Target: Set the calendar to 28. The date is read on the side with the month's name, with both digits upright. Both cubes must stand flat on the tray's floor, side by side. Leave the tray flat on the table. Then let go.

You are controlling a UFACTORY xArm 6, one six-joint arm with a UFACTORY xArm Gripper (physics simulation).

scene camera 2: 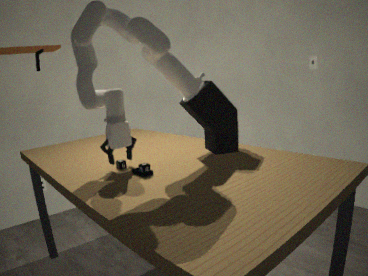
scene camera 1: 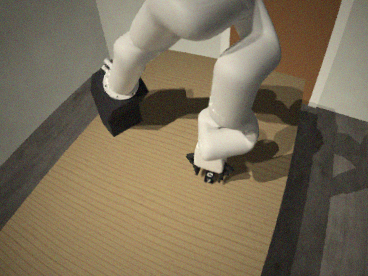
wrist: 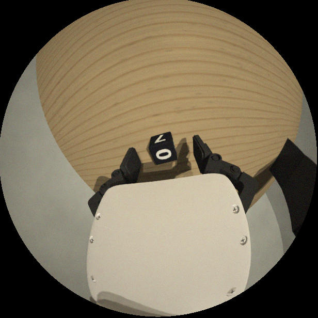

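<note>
A loose black cube (scene camera 1: 210, 176) (scene camera 2: 121, 164) (wrist: 162, 148) rests on the table. In the wrist view one face shows a white 0 and the adjoining face an angular mark, perhaps a 7 on its side. My gripper (scene camera 1: 210, 172) (scene camera 2: 120, 158) (wrist: 164, 149) is open, pointing down above this cube, with a finger on either side and gaps between. The black tray (scene camera 2: 136, 171) lies on the table to the right of the loose cube in scene camera 2. Another black cube (scene camera 2: 144, 167) sits in it; its digits are too blurred to read. The tray does not show in the wrist view.
The black robot base (scene camera 1: 117, 112) (scene camera 2: 221, 120) stands at the table's edge. The wooden table (scene camera 1: 135, 210) (scene camera 2: 300, 185) (wrist: 170, 75) carries broad arm shadows. In scene camera 1 the arm (scene camera 1: 232, 95) covers the area behind the gripper.
</note>
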